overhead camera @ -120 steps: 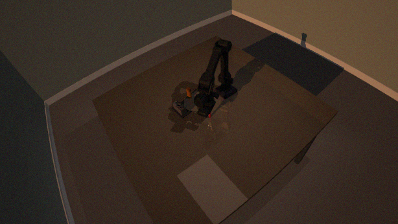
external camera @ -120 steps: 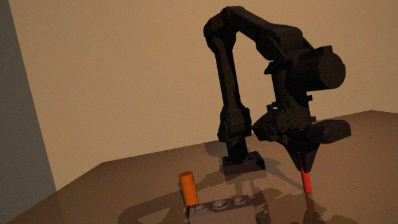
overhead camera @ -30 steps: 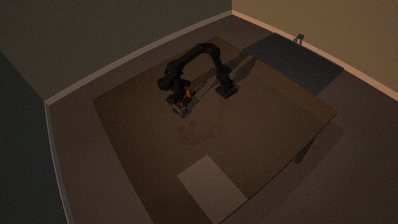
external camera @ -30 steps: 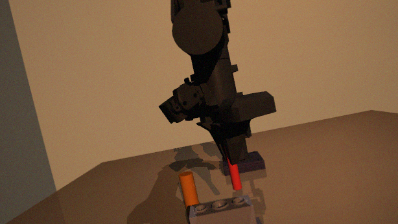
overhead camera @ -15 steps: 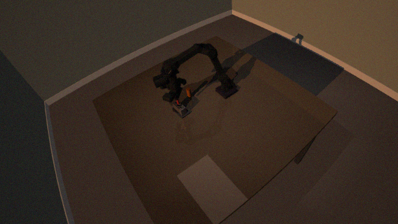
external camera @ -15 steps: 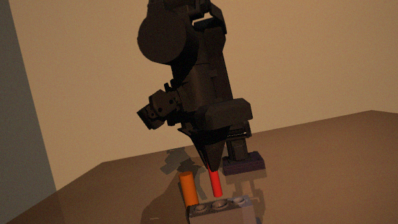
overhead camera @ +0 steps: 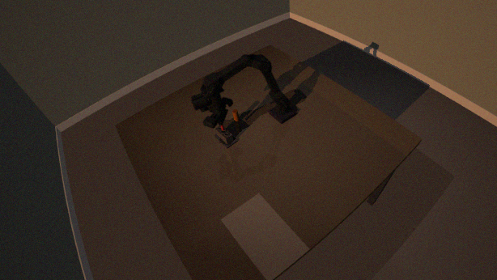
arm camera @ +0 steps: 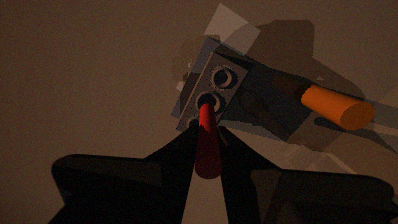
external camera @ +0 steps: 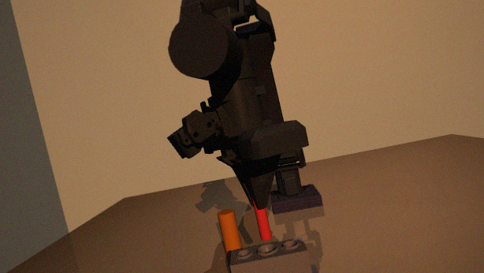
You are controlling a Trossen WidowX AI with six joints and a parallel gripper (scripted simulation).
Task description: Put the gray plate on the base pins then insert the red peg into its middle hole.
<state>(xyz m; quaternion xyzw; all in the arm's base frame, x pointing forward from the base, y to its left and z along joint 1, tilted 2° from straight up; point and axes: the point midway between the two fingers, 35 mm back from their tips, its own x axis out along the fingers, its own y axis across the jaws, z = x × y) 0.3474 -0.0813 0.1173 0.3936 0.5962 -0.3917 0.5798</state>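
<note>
Right now the red peg is right at my gripper tip. The rest, counted from my gripper tip: orange cylinder: 120 mm behind, 80 mm below, 60 mm to the right; gray plate: 70 mm below; base: 110 mm below.
</note>
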